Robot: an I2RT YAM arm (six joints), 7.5 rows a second.
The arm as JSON. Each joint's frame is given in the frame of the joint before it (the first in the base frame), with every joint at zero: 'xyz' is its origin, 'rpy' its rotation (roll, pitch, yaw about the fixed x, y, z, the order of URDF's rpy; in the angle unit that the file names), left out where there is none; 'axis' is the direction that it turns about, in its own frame. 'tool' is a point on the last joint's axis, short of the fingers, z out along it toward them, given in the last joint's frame.
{
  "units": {
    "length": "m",
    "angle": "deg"
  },
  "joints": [
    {
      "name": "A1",
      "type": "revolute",
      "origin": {
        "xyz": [
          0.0,
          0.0,
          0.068
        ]
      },
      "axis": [
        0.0,
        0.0,
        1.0
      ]
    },
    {
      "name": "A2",
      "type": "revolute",
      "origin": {
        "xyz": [
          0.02,
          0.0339,
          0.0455
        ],
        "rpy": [
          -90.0,
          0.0,
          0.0
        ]
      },
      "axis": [
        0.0,
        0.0,
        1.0
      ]
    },
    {
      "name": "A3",
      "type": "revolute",
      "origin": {
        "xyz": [
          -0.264,
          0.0,
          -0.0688
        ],
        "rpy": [
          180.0,
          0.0,
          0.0
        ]
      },
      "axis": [
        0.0,
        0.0,
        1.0
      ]
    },
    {
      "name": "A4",
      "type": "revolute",
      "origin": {
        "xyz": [
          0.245,
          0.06,
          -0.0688
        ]
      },
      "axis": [
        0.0,
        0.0,
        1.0
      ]
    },
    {
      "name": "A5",
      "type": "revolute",
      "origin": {
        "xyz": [
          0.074,
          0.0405,
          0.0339
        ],
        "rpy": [
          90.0,
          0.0,
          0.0
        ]
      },
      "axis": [
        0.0,
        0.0,
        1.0
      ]
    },
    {
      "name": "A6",
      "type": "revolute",
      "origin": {
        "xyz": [
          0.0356,
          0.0,
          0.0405
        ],
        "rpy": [
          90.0,
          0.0,
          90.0
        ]
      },
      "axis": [
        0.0,
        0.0,
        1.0
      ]
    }
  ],
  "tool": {
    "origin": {
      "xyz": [
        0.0,
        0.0,
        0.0
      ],
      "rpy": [
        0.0,
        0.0,
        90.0
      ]
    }
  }
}
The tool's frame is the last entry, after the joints.
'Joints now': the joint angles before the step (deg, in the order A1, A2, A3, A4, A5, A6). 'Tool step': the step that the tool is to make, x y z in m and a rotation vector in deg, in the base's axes. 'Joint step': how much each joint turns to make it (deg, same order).
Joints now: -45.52, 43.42, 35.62, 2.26, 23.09, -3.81
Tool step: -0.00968, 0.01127, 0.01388, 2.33, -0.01, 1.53
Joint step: 0.00, -3.24, 3.49, -8.98, -1.71, 1.57
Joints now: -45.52, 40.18, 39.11, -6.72, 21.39, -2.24
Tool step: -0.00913, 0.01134, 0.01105, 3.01, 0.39, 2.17
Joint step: 0.00, -2.42, 3.54, -8.92, -2.43, 1.55
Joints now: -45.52, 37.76, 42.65, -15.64, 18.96, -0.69
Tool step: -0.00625, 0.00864, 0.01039, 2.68, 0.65, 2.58
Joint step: -0.04, -0.99, 3.63, -7.25, -2.86, 0.88
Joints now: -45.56, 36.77, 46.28, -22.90, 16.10, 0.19
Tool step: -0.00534, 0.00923, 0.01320, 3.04, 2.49, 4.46
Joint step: 0.00, 0.13, 5.09, -8.67, -4.39, -0.86
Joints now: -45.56, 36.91, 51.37, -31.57, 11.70, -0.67
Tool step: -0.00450, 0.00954, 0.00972, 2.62, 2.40, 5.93
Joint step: 0.00, 0.15, 4.16, -7.28, -5.66, -1.81
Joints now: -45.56, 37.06, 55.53, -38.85, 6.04, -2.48
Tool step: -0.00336, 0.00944, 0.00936, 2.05, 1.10, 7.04
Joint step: 0.00, 0.22, 3.63, -5.55, -6.79, -1.97
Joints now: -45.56, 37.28, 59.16, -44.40, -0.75, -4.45
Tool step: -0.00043, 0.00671, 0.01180, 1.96, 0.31, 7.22
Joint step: 0.00, 1.37, 4.15, -4.53, -7.08, -1.81
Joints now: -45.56, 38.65, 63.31, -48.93, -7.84, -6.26
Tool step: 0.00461, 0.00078, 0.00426, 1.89, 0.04, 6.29
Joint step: 0.02, 1.75, 1.92, -1.84, -6.23, -1.51
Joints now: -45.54, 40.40, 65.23, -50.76, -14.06, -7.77
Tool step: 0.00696, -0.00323, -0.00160, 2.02, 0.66, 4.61
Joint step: 0.00, 1.97, 0.55, -0.85, -4.53, -1.31
